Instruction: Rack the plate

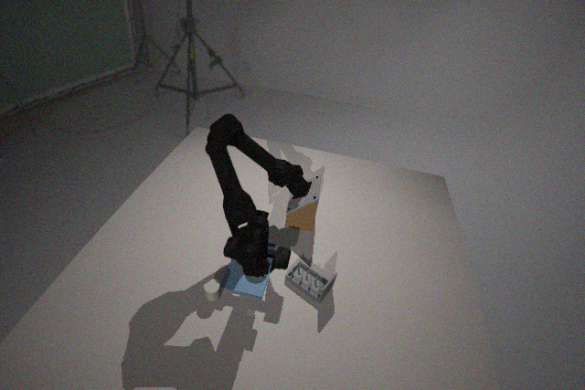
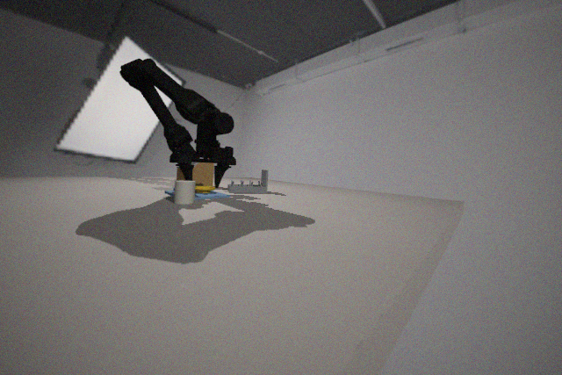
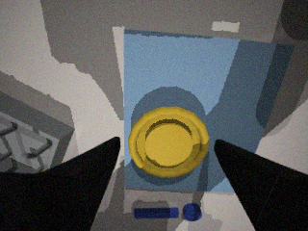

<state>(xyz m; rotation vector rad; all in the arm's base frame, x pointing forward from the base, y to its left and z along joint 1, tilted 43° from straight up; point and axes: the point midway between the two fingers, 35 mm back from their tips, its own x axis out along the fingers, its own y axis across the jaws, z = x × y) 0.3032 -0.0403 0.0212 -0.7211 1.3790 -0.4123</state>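
My gripper tip is right at the yellow plate. Round my gripper tip: dish rack 16 cm to the left, 2 cm behind, 1 cm above; white cup 12 cm ahead, 9 cm to the right, 1 cm above; blue mat 2 cm to the right, 1 cm below, 1 cm ahead.
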